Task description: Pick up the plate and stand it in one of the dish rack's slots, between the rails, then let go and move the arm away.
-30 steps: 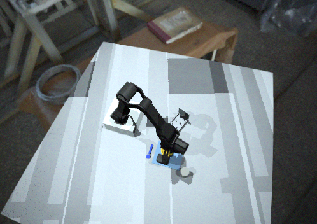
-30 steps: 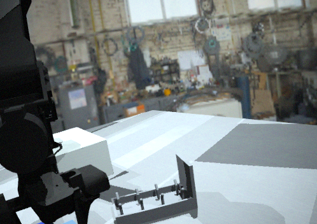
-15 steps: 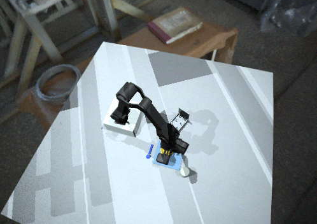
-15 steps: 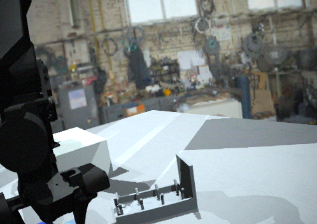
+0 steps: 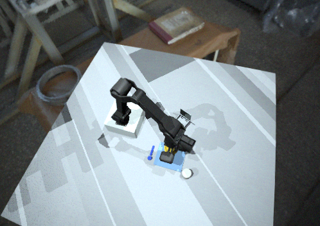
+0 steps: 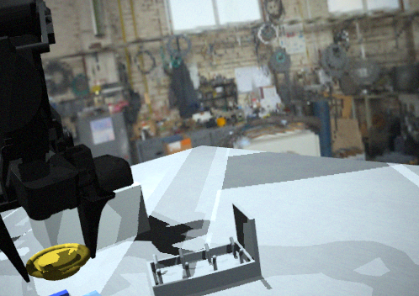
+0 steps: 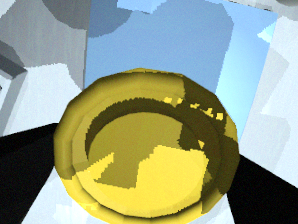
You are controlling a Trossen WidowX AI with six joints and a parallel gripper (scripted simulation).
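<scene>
Now: gripper tip 17 cm to the right of the dish rack, 6 cm above it and 1 cm short of it. The rest, counted from my gripper tip: blue spoon: 11 cm behind, 8 cm below, 3 cm to the right; light blue mat: 8 cm below, 2 cm to the right; yellow plate: 1 cm above.
</scene>
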